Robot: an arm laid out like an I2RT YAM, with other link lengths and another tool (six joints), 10 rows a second.
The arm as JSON. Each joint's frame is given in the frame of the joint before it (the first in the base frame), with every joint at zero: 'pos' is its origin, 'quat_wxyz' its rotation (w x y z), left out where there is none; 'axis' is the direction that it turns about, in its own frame. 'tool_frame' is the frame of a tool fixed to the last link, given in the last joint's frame.
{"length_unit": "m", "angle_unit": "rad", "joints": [
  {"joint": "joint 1", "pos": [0.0, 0.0, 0.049], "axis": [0.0, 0.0, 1.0]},
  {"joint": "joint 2", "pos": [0.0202, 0.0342, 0.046], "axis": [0.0, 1.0, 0.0]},
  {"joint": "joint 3", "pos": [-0.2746, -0.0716, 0.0], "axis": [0.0, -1.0, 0.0]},
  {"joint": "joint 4", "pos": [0.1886, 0.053, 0.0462], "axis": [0.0, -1.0, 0.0]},
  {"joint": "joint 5", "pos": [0.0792, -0.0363, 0.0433], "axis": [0.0, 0.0, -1.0]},
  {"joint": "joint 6", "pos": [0.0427, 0.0, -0.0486], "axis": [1.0, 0.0, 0.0]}
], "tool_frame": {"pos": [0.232, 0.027, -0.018], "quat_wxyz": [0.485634, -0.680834, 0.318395, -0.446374]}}
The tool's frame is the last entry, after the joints.
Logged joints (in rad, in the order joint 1, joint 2, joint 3, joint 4, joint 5, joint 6), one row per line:
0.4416, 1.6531, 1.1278, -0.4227, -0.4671, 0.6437
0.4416, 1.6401, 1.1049, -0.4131, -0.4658, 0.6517
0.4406, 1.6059, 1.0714, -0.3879, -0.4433, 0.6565
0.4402, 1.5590, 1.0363, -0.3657, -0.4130, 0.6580
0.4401, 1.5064, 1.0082, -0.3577, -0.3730, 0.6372
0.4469, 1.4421, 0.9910, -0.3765, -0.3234, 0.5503
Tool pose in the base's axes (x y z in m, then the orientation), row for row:
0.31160, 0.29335, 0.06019, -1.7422, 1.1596, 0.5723
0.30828, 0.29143, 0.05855, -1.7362, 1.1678, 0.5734
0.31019, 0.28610, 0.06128, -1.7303, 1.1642, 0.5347
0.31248, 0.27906, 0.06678, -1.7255, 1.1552, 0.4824
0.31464, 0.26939, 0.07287, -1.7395, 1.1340, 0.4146
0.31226, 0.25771, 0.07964, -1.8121, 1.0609, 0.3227
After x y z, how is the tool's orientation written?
As a rotation vector, in radians.
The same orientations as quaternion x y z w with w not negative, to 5 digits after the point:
-0.71002, 0.47258, 0.23323, 0.46706
-0.70759, 0.47594, 0.23369, 0.46711
-0.70748, 0.47601, 0.21863, 0.47443
-0.70842, 0.47428, 0.19805, 0.48372
-0.71613, 0.46685, 0.17069, 0.48997
-0.74502, 0.43617, 0.13267, 0.48692

